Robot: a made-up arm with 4 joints.
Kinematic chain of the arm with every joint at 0, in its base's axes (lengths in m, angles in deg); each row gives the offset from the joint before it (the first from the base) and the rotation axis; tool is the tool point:
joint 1: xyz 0 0 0.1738 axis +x
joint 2: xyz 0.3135 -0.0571 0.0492 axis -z
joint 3: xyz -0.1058 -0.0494 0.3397 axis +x
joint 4: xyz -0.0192 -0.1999 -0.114 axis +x
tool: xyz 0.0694 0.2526 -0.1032
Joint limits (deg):
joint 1: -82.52..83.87
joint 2: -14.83..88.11
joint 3: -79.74..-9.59
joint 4: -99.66..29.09
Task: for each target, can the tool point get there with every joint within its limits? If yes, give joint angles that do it. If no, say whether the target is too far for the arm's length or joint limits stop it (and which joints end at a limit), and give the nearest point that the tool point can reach.
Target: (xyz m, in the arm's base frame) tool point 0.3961 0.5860 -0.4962
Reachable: no: joint limits stop it (at a limit: joint 1, joint 2, joint 3) | nearest point 0.3474 -0.0908 -0.2213 | short by 0.732 m
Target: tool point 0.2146 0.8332 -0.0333
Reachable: no: joint limits stop it (at a limit: joint 1, joint 2, joint 3, joint 4) | nearest point -0.1389 0.6580 0.2767 | short by 0.502 m
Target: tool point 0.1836 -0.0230 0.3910
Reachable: yes | joints -5.20 71.20 -42.04 9.12
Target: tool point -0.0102 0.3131 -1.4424
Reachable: no: too far | nearest point 0.2146 -0.1972 -0.3282 | short by 1.246 m
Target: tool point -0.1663 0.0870 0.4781
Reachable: yes | joints -33.78 78.63 -50.57 -68.79
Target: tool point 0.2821 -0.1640 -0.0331
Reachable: yes | joints 66.84 -7.10 -14.95 -35.83
